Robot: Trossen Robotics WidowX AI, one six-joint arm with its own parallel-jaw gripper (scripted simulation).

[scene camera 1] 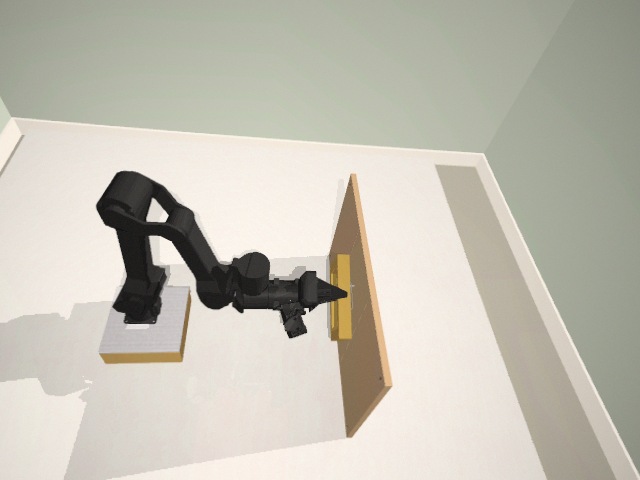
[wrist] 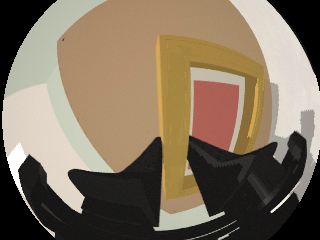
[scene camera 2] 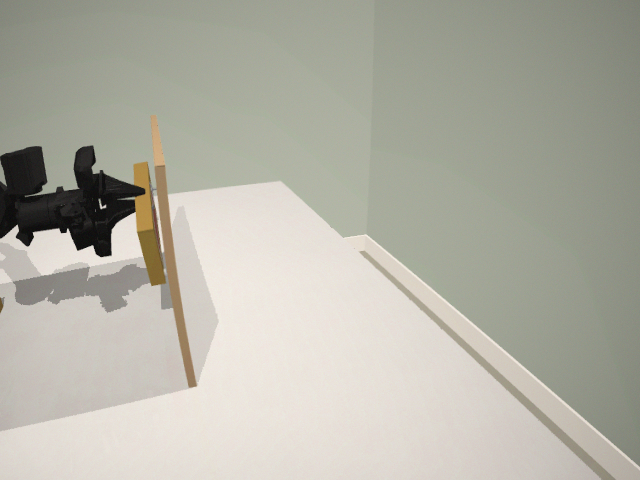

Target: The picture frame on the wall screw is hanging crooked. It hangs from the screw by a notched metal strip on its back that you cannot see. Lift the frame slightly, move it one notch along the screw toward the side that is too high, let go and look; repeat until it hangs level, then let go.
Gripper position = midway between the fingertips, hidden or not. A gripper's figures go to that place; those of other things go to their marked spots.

Scene:
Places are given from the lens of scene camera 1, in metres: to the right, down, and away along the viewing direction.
my gripper [scene camera 1: 346, 295]: 0.05, 0.11, 0.84
yellow picture frame [scene camera 1: 340, 311]: 0.04, 0.14, 0.82

